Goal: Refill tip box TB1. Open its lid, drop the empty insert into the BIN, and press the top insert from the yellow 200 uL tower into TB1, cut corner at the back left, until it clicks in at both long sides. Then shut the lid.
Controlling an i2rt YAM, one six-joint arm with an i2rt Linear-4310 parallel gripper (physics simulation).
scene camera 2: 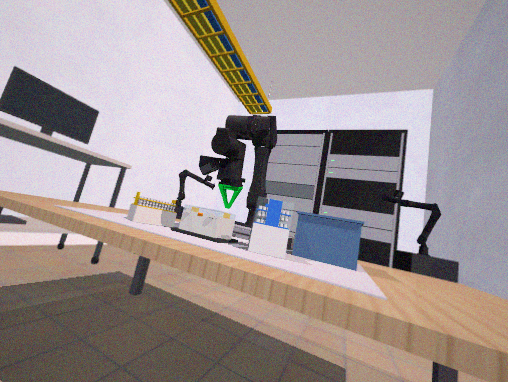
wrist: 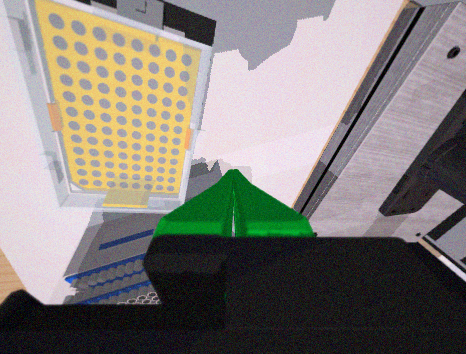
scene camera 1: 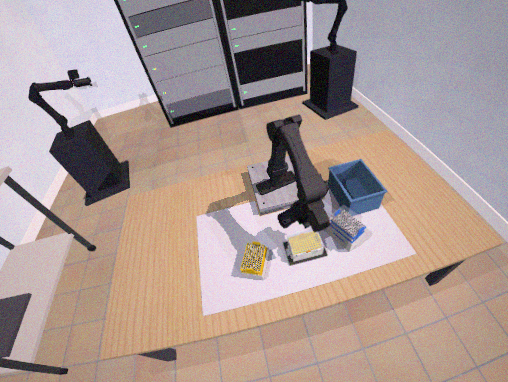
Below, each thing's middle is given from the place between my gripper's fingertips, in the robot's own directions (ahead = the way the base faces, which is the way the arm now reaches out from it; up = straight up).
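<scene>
You'd find the clear lid (wrist: pixel 113 104) 2 cm below my hand, 7 cm ahead of it and 2 cm to the right of it. Then there's the blue bin (scene camera 2: pixel 332 240), and that's 3 cm below my hand, 32 cm to the left of it and 6 cm behind it.
</scene>
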